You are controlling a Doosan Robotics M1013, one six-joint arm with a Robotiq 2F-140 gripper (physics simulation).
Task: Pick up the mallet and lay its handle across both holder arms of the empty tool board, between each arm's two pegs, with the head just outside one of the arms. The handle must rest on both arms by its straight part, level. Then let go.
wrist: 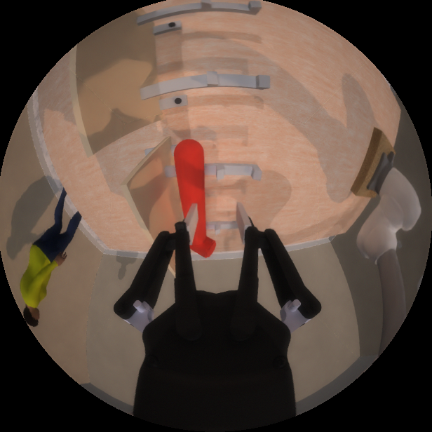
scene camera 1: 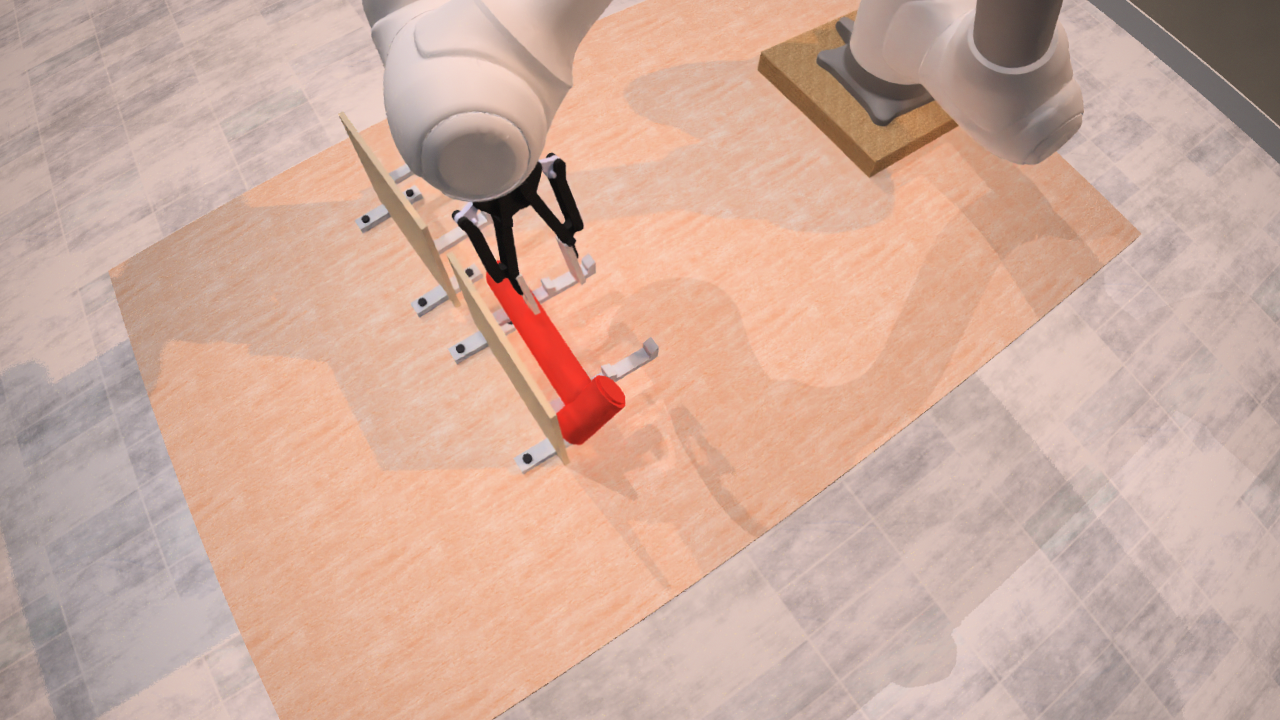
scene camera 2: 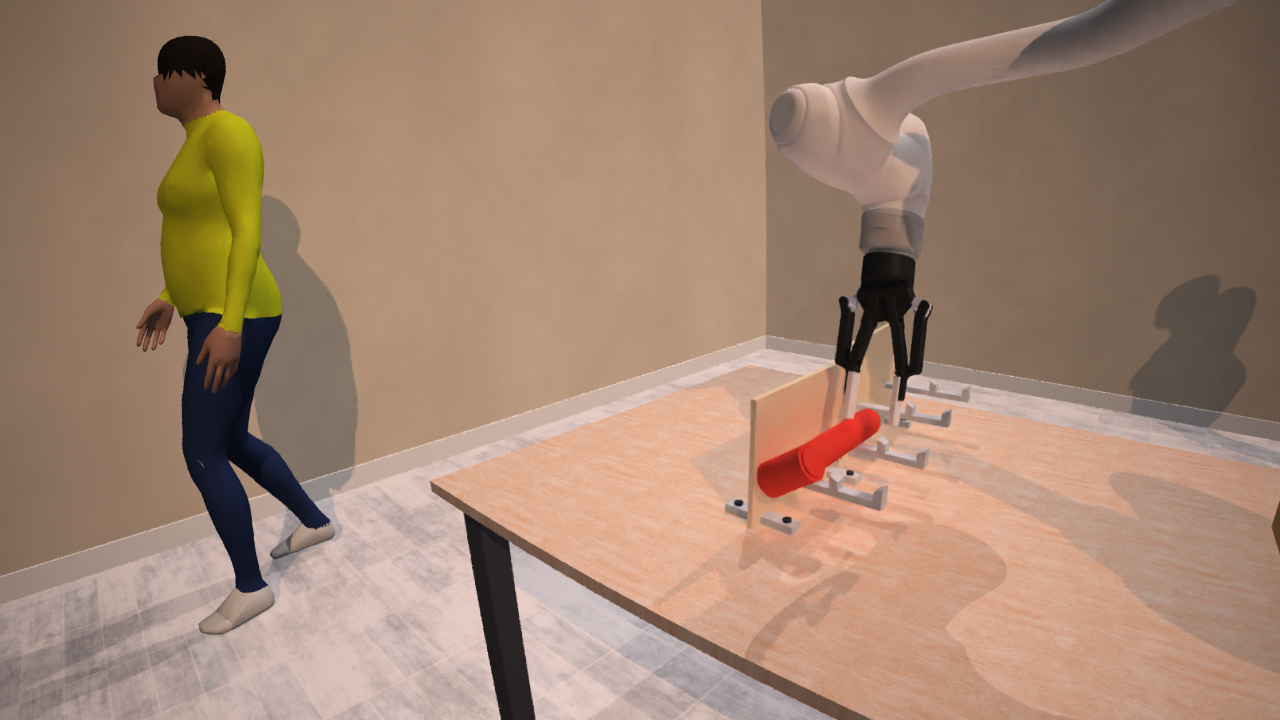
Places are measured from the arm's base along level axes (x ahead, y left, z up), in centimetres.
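Pixels of known places: gripper, between the fingertips: [scene camera 1: 556, 293] [scene camera 2: 869, 421]; arm's base, origin of its link: [scene camera 1: 884, 76].
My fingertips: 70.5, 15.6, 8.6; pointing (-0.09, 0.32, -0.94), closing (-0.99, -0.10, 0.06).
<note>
Ahead of a thing's pixels: the offset from my fingertips to its top centre, as dx, dy, dz. "spot": to the spot under its first point. Level surfaces: height alone.
The red mallet @[+3.8, +3.5, +0.7] [scene camera 1: 550, 349] [scene camera 2: 845, 443] [wrist: 191, 175] lies beside the near board's panel @[spot: +9.0, +7.9, +5.5] [scene camera 1: 512, 358] [scene camera 2: 787, 429] [wrist: 150, 190], handle across that board's two grey arms. Its head @[+3.4, +14.4, +0.7] [scene camera 1: 592, 410] [scene camera 2: 792, 470] [wrist: 204, 247] is beyond the arm nearest scene camera 2. My gripper [scene camera 1: 556, 293] [scene camera 2: 872, 419] [wrist: 216, 210] points down, partly open and empty. In the wrist view one finger overlaps the handle; the other is off to its peg side. The exact fingertip height is unclear. The empty tool board [scene camera 1: 389, 192] [wrist: 115, 90] stands farther along; its arms show pegs in the wrist view.
The boards stand in line on bolted grey feet on the wooden table @[dz -12.7] [scene camera 1: 313, 537] [scene camera 2: 1118, 617]. The robot's base plate [scene camera 1: 819, 98] [wrist: 367, 170] is at the table's far side. A person in a yellow top [scene camera 2: 210, 214] [wrist: 37, 275] is beyond the table.
</note>
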